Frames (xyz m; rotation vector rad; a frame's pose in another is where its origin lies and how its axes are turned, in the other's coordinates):
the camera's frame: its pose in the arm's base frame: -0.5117 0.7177 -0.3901 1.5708 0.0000 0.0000
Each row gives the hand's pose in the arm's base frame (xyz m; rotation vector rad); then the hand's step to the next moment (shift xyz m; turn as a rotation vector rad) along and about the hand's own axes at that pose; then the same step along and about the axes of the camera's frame.
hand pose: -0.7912 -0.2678 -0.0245 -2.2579 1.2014 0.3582
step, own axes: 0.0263 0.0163 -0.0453 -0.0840 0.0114 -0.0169
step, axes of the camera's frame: 0.0004 0.0188 0.0515 -0.0572 0.0493 -0.0420
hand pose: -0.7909 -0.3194 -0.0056 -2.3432 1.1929 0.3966
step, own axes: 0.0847 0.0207 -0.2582 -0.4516 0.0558 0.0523
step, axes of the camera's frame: 0.0424 0.1734 0.2059 -0.3088 0.1460 -0.3051
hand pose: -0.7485 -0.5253 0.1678 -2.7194 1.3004 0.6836
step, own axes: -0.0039 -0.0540 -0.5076 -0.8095 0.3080 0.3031
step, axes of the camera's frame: 0.2250 0.4513 0.0794 -0.7867 0.1026 -0.4611
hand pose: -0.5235 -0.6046 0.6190 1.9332 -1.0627 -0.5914
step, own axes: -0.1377 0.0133 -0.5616 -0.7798 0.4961 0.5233
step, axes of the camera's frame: 0.3221 0.3177 -0.3603 -1.0140 0.1405 -0.2832
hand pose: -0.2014 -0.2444 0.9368 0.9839 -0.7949 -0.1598
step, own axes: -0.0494 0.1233 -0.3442 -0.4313 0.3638 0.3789
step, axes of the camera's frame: 0.1664 -0.0324 -0.3277 -0.6401 0.1757 -0.1463
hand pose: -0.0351 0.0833 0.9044 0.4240 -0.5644 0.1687
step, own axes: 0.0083 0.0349 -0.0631 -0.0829 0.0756 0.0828
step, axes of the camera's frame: 0.0280 -0.0315 -0.0591 -0.1294 0.0433 -0.0289
